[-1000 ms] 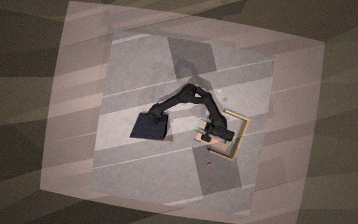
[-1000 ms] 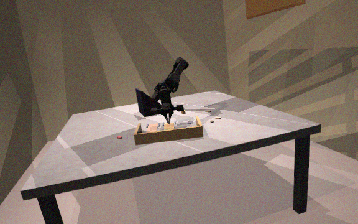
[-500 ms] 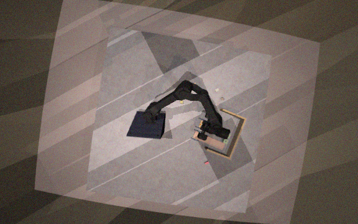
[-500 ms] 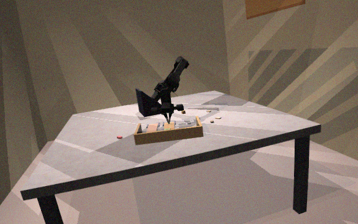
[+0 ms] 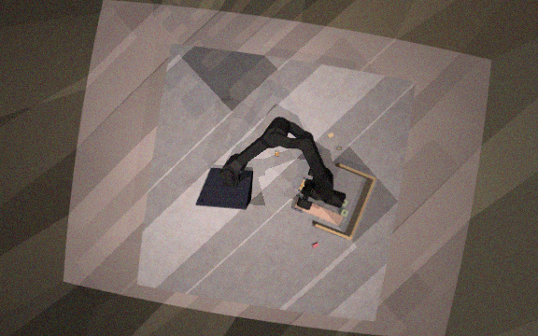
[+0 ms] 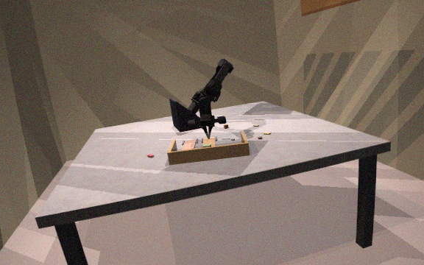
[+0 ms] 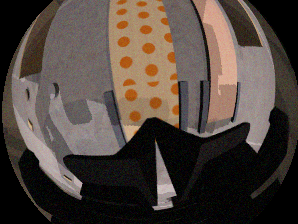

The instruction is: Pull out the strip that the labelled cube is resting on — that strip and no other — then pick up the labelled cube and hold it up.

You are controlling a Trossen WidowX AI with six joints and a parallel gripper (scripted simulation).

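My gripper tip is 13 cm to the left of the salmon strip and 7 cm short of it. Also, from my gripper tip: red chip (30 cm to the right, 7 cm ahead).
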